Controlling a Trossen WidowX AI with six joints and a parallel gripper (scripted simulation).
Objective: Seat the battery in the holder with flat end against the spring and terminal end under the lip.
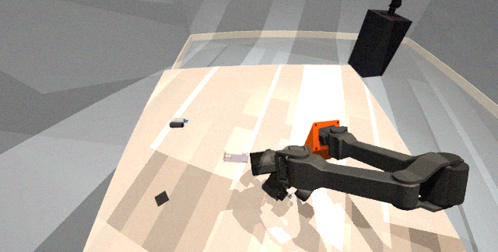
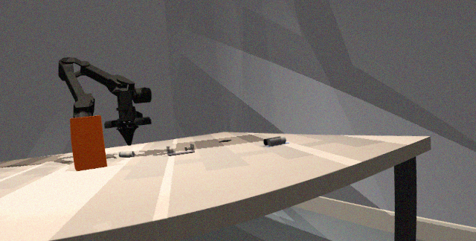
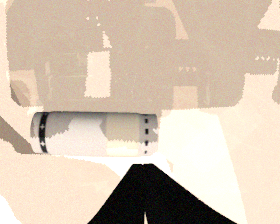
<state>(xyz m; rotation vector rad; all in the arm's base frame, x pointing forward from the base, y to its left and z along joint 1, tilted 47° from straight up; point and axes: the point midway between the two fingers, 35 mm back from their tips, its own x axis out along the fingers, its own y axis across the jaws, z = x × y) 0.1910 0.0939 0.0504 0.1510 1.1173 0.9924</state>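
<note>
My gripper tip is 1 cm past the battery, 2 cm to the right of it and 3 cm above it.
</note>
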